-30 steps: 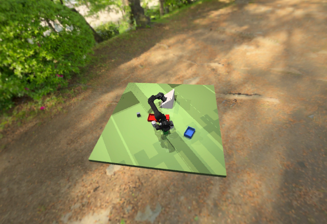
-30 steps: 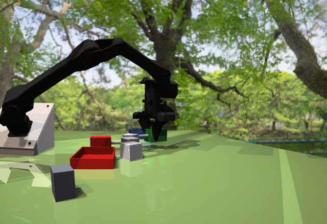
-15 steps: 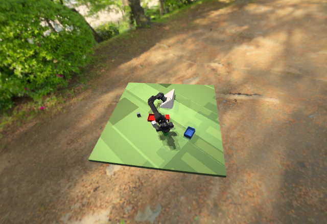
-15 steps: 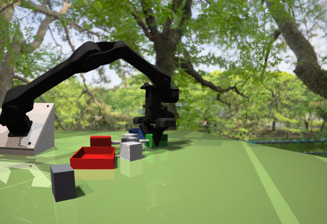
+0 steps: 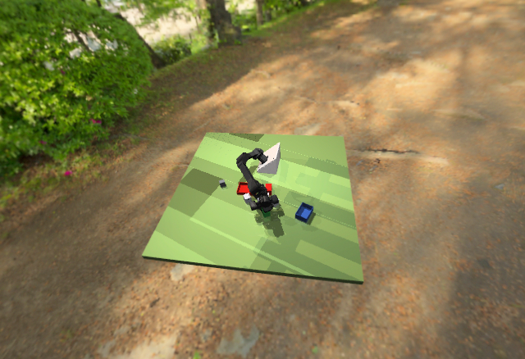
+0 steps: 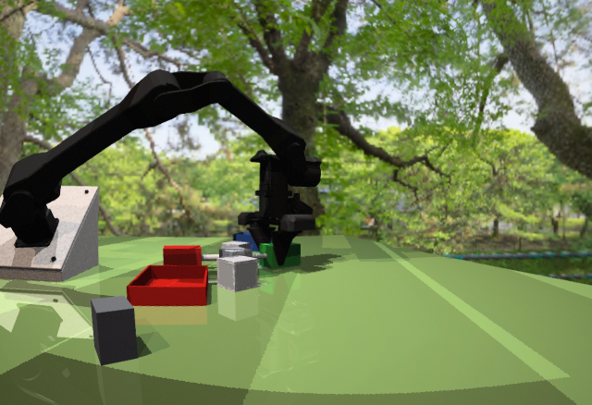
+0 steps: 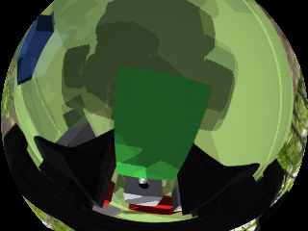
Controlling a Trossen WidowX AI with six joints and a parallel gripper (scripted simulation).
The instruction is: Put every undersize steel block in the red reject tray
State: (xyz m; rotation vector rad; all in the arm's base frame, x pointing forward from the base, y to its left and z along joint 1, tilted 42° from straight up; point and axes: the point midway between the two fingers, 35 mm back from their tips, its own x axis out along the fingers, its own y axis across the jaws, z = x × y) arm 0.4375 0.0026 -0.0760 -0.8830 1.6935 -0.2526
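My gripper tip is 15 cm past the red block, 1 cm to the right of it and 1 cm below it. From my gripper tip the other things lie so: green GO gauge (2 cm above, 1 cm behind); blue tray (26 cm to the left, 1 cm ahead); red reject tray (18 cm behind, 15 cm to the right).
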